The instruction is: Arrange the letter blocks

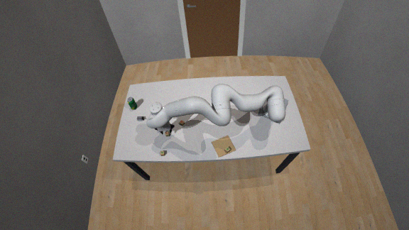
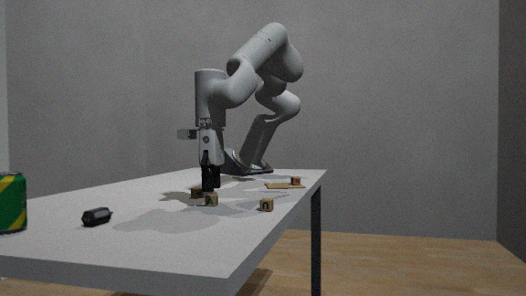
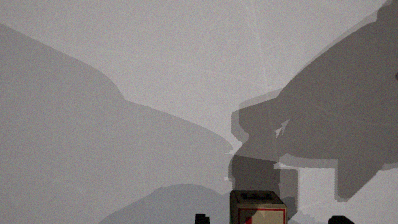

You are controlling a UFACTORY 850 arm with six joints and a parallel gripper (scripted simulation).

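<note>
Now: the mat 44 cm behind my hand, 7 cm to the left of it and 6 cm below it. Also, from my hand: can: 39 cm ahead, 26 cm to the right; then black object: 27 cm ahead, 13 cm to the right, 4 cm below.
</note>
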